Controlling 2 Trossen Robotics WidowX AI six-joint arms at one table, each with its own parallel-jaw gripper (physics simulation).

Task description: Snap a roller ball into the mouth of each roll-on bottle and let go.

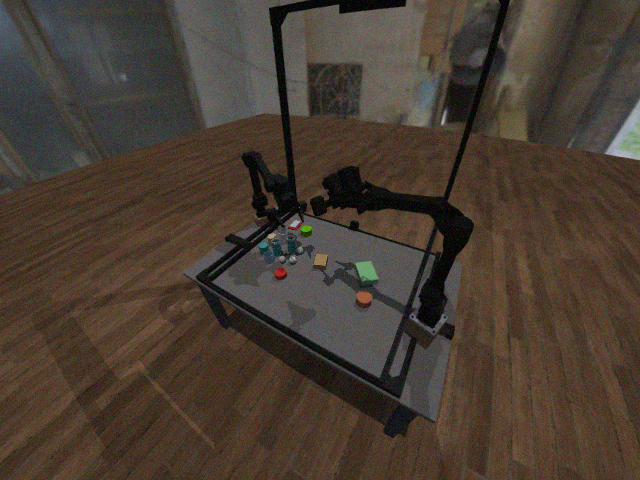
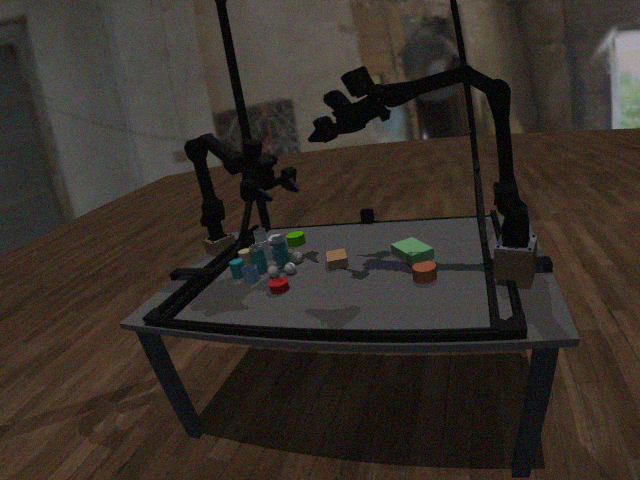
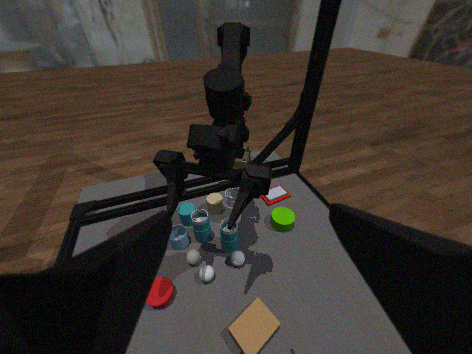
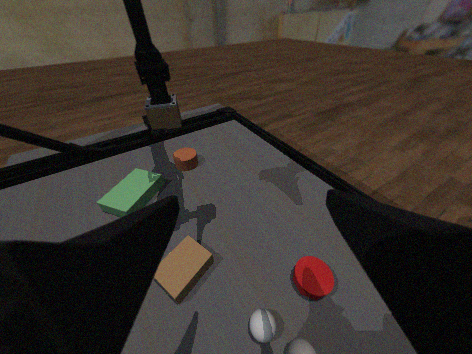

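Pixels of known places: left gripper, between the fingertips: [image 2: 319,137] [image 3: 250,214]; right gripper, between the fingertips: [image 1: 293,224] [image 2: 285,195] [image 3: 198,222] [image 4: 251,199]; left arm's base, origin of its link: [image 1: 428,317] [image 2: 516,241] [image 4: 160,100]; right arm's base, origin of its link: [image 1: 261,214] [image 2: 217,237].
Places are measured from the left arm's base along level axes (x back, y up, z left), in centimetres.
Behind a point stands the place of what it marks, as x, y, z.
Two teal bottles with pale rims, one [image 1: 277,246] {-73.6, -3.6, 15.7} [image 2: 258,259] {-74.1, -5.0, 16.6} [image 3: 202,229] {-73.7, -4.3, 14.5} and another [image 1: 291,244] {-70.7, -4.3, 9.0} [image 2: 280,253] {-71.2, -5.8, 9.5} [image 3: 229,239] {-70.5, -4.2, 7.7}, stand upright at the table's left. A clear bottle [image 2: 260,236] {-80.2, -1.3, 8.0} [image 3: 231,198] {-79.8, 0.2, 7.0} stands behind them. Three white balls lie in front: one [image 1: 282,259] {-67.6, -7.5, 17.3} [image 2: 272,271] {-67.7, -7.7, 17.8} [image 3: 193,257] {-67.8, -7.0, 16.4}, a middle one [image 1: 292,259] {-63.8, -7.1, 13.8} [image 2: 290,268] {-63.5, -7.8, 14.3} [image 3: 206,273] {-63.9, -6.9, 13.0} [image 4: 262,325] {-65.0, -6.7, 12.9}, and one [image 1: 299,250] {-67.1, -7.4, 6.9} [image 2: 296,257] {-66.9, -7.8, 7.2} [image 3: 237,258] {-67.1, -6.9, 6.0}. My right gripper [image 2: 283,194] {-61.7, 14.2, 11.8} [image 4: 251,199] {-61.7, 14.2, 11.8} is open and empty, above the bottles. My left gripper is open and empty, high above the table. Small details inside the bottle mouths are unclear.
Near the bottles are a teal cylinder [image 3: 187,214] {-79.5, -5.2, 19.3}, a beige cylinder [image 3: 215,203] {-83.2, -5.3, 11.7}, a blue cup [image 3: 179,237] {-75.5, -10.1, 21.7}, a red disc [image 3: 160,292] {-60.7, -7.6, 22.4}, a green disc [image 3: 282,219] {-77.8, -6.7, -6.9} and a red-edged card [image 3: 275,194] {-89.6, -8.8, -7.4}. Farther right are a tan block [image 2: 337,258] {-52.1, -7.2, 5.7}, a green block [image 2: 412,250] {-32.1, -7.2, -4.4} and an orange cylinder [image 2: 423,272] {-23.4, -7.0, 8.3}.
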